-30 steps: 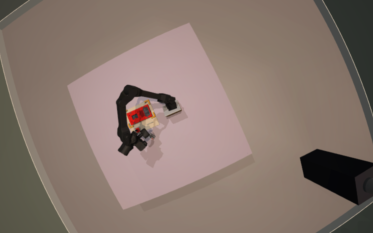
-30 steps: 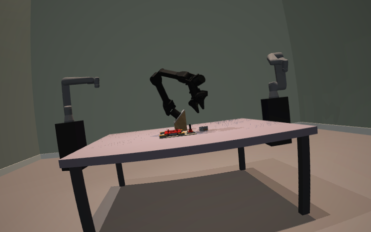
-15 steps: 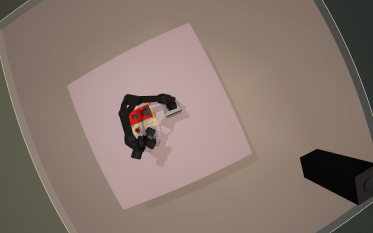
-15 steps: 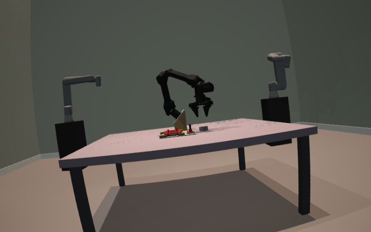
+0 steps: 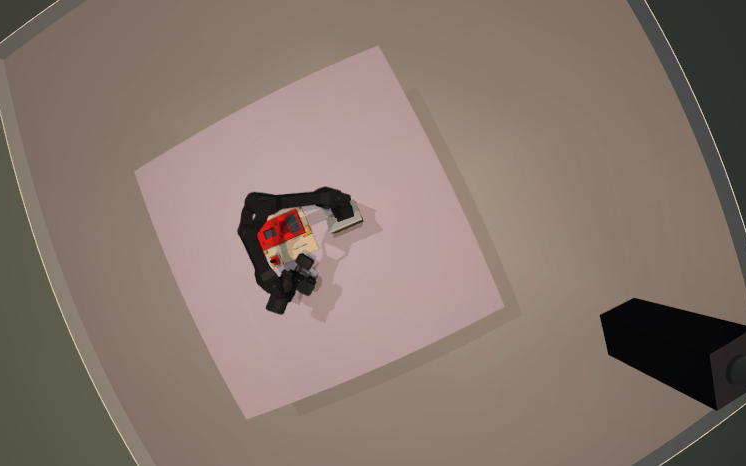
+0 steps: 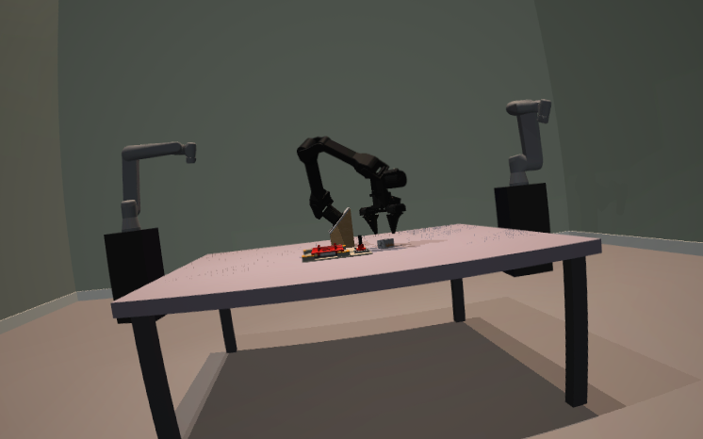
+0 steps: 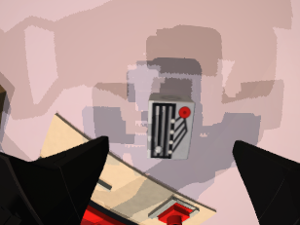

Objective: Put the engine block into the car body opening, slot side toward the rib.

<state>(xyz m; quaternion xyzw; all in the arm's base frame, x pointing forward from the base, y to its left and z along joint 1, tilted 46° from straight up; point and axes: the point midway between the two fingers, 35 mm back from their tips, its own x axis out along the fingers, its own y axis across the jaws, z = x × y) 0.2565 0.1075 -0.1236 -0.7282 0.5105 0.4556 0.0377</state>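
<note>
Now: the engine block 10 mm behind my gripper tip and 40 mm below it. The rest, counted from my gripper tip: base plate 40 mm ahead, 190 mm to the right, 40 mm below.
</note>
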